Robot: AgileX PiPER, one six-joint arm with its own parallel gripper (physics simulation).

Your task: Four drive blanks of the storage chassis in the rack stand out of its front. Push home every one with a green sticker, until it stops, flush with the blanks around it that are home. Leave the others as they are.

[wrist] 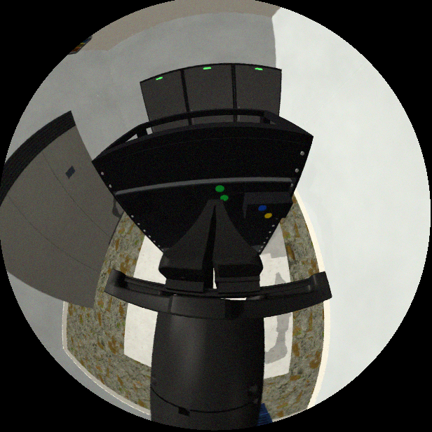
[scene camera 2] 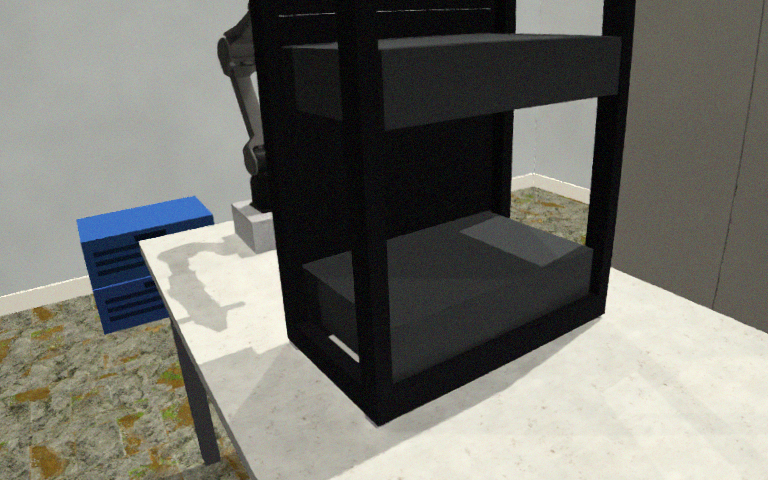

gripper: wrist 216,207; not seen in scene camera 2 (out of frame)
black rack: wrist 163,180; scene camera 2 388,139
